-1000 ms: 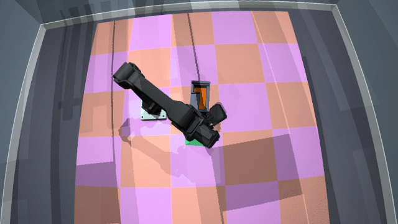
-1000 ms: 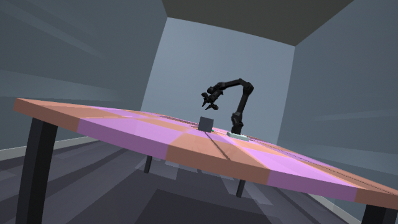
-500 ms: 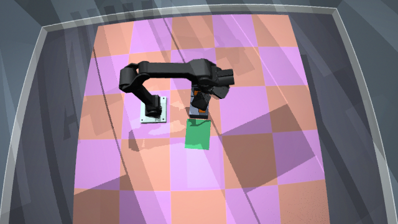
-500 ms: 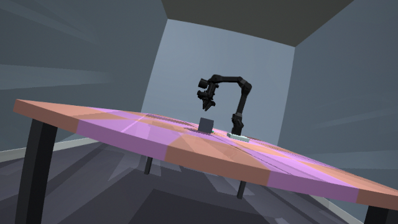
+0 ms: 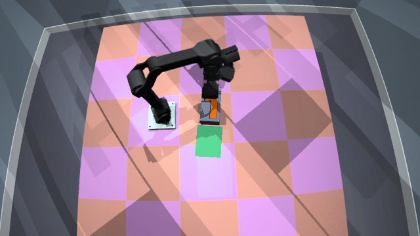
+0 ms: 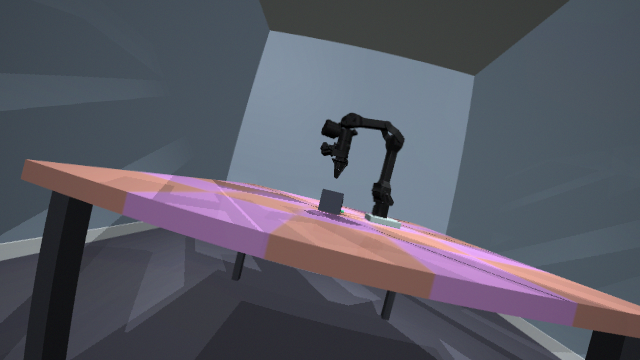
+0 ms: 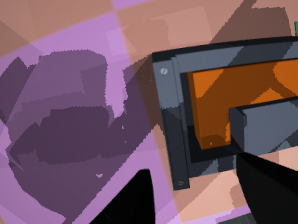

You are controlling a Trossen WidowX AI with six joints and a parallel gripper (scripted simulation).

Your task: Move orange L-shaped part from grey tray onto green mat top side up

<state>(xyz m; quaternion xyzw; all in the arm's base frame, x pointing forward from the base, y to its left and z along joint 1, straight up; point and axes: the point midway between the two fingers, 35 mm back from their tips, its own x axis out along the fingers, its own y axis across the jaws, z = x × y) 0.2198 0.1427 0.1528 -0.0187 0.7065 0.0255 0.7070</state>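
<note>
Now: gripper tip 6 cm to the left of the orange L-shaped part and 10 cm above it. Also, from my gripper tip: green mat (1 cm ahead, 22 cm to the right, 16 cm below).
</note>
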